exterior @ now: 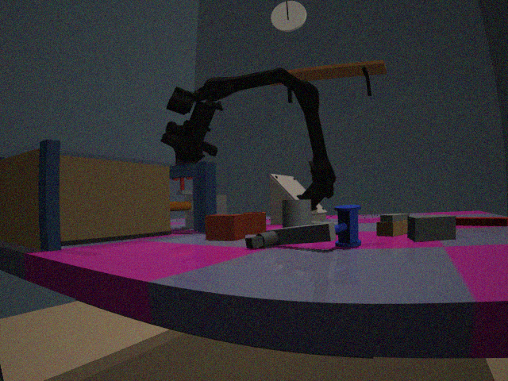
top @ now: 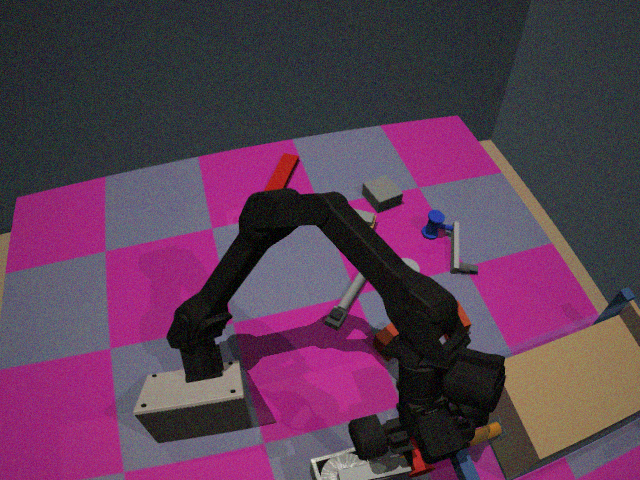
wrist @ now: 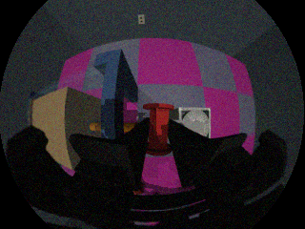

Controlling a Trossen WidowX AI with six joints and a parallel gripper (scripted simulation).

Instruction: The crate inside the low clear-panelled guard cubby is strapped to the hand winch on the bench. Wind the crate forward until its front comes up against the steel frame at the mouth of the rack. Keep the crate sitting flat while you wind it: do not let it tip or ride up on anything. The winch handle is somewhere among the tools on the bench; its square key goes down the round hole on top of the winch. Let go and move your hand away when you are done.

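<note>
Right now the winch handle with red hub is 40 mm behind my gripper tip, 10 mm to the left of it and 40 mm below it. From my gripper tip the other things lie so: winch 110 mm behind, 10 mm to the left, 120 mm below; then blue steel frame 60 mm ahead, 20 mm to the left, 40 mm below; then red knob 10 mm to the left, 10 mm below.
</note>
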